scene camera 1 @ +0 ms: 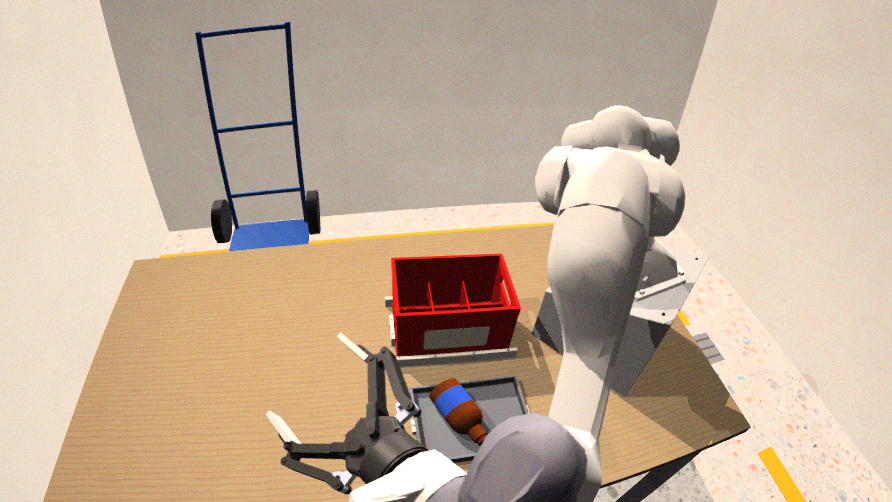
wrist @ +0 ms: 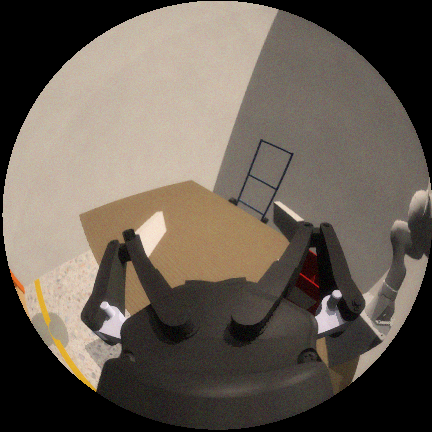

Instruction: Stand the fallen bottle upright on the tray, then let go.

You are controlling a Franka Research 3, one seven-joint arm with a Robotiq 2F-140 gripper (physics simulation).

my gripper: scene camera 1; wrist
same spot on my gripper: [scene camera 1: 385, 360] = [wrist: 326, 232]
